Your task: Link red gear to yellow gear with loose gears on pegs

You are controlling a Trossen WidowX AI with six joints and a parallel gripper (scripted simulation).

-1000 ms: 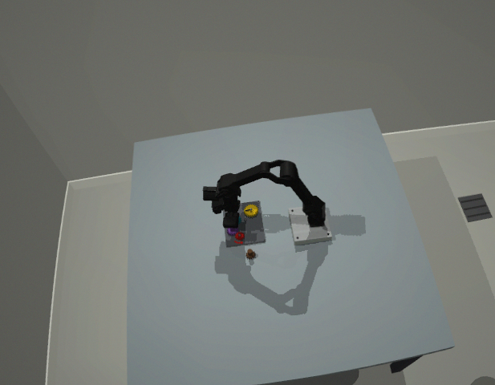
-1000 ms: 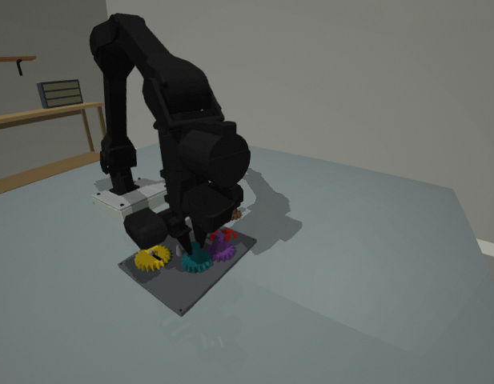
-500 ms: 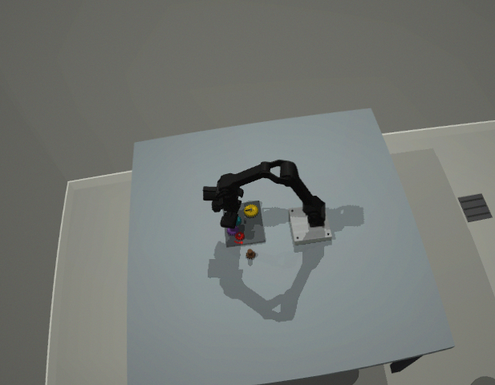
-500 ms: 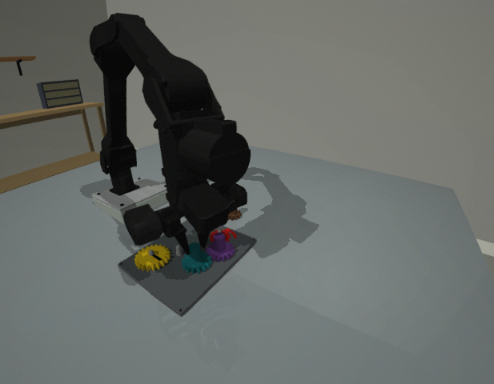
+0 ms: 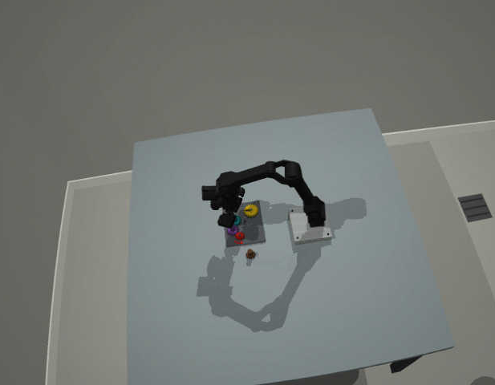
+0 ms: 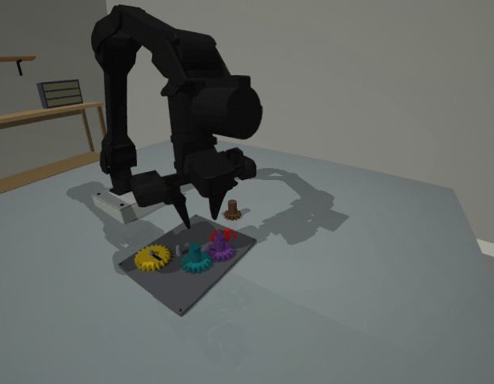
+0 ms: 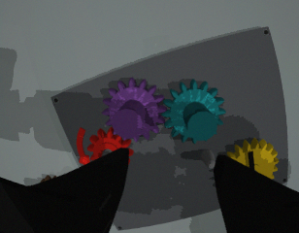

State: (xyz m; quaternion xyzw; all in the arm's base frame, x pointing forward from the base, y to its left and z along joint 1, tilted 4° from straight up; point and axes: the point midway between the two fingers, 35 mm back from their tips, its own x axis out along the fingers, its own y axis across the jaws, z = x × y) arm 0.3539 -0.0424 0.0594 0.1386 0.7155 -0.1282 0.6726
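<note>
Right now the brown gear is 5 cm behind my gripper tip, 15 cm to the left of it and 7 cm below it. The rest, counted from my gripper tip: red gear: 1 cm behind, 6 cm to the left, 7 cm below; teal gear: 2 cm to the right, 6 cm below; purple gear: 2 cm ahead, 2 cm to the left, 6 cm below.
</note>
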